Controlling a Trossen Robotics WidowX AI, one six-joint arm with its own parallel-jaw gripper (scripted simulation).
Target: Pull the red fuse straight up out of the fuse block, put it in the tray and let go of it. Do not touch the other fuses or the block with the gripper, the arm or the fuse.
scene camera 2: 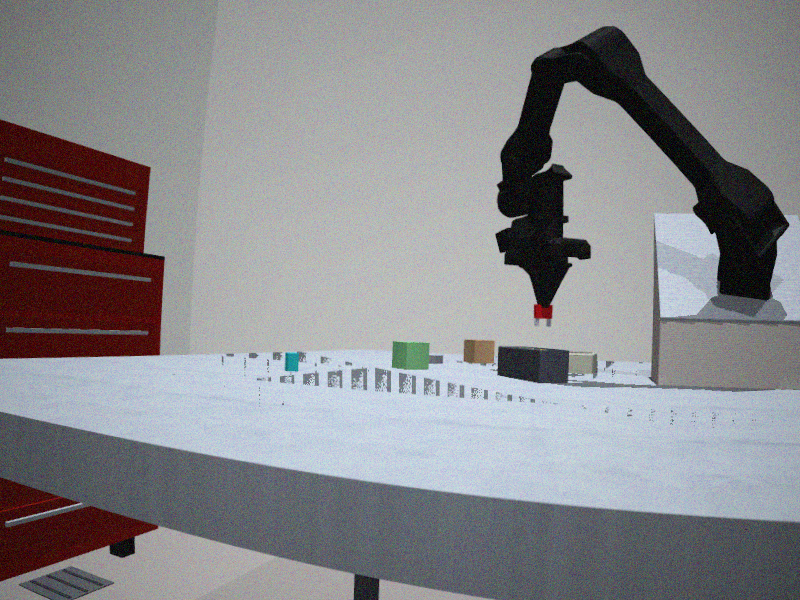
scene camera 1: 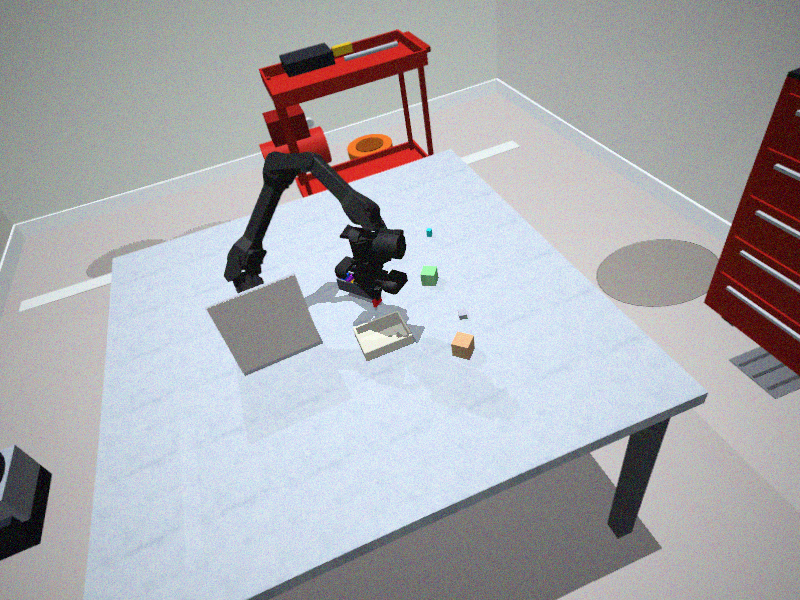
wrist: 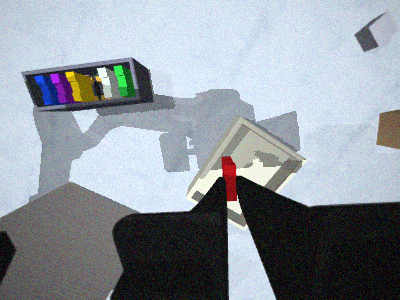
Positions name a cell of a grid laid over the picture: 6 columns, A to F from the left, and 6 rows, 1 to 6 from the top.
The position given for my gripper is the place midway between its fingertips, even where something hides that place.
my gripper: scene camera 2 E4; scene camera 1 C3; wrist D4
